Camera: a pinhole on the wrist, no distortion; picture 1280 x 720 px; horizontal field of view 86.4 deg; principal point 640.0 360.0 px. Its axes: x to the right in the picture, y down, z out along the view. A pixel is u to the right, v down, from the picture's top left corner.
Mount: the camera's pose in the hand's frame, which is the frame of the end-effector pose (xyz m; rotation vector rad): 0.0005 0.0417 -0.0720 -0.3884 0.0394 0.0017
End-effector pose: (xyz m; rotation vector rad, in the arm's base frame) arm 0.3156 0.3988 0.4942 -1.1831 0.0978 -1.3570
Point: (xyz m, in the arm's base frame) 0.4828 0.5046 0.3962
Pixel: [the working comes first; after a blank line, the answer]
In the camera's frame: -0.0952 0.0338 0.2249

351 462
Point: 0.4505 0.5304 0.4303
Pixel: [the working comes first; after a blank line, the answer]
In the camera's frame: -0.1061 -0.0176 0.2140

302 304
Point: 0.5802 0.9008 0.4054
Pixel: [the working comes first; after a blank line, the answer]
In the camera's frame: -0.3798 -0.1048 0.4826

104 212
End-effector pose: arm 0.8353 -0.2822 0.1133 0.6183 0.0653 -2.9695
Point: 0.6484 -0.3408 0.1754
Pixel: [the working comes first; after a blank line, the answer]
In the camera's frame: 0.1426 -0.0852 0.1945

1140 61
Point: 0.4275 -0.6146 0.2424
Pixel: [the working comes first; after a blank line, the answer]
In the camera's frame: 0.3355 0.0772 0.4488

1149 477
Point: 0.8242 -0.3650 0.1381
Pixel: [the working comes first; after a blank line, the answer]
In the camera's frame: 0.0034 -0.0037 0.1115

661 337
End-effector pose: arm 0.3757 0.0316 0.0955 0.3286 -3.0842 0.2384
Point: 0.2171 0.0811 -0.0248
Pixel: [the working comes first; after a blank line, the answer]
In the camera's frame: 0.1310 -0.0182 0.1986

1090 298
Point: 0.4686 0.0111 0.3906
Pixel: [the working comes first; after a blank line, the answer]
In the camera's frame: -0.0640 -0.0327 -0.2514

behind the camera
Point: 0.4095 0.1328 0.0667
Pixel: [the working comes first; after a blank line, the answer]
In the camera's frame: -0.0594 0.0178 0.0959

218 487
